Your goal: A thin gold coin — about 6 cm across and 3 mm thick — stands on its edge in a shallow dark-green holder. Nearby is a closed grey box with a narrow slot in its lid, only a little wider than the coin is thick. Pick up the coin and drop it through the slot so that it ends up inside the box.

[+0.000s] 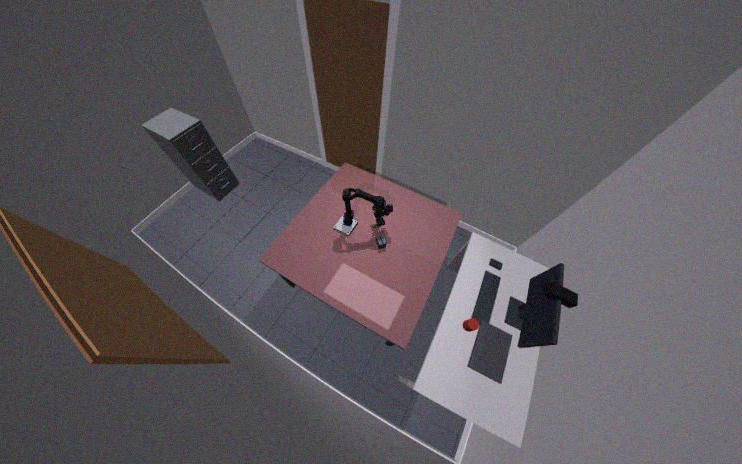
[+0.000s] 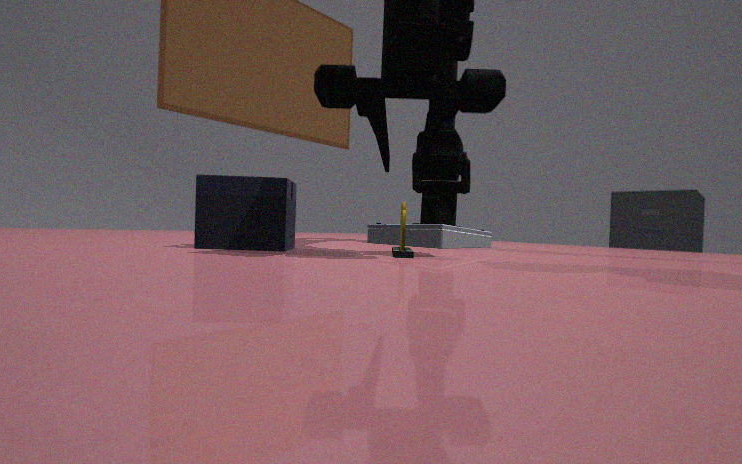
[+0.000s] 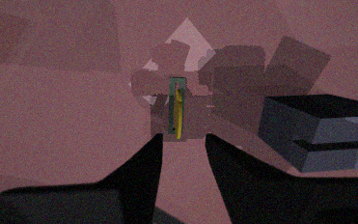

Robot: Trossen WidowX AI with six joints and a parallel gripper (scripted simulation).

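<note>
My gripper tip is now 60 mm above the gold coin.
</note>
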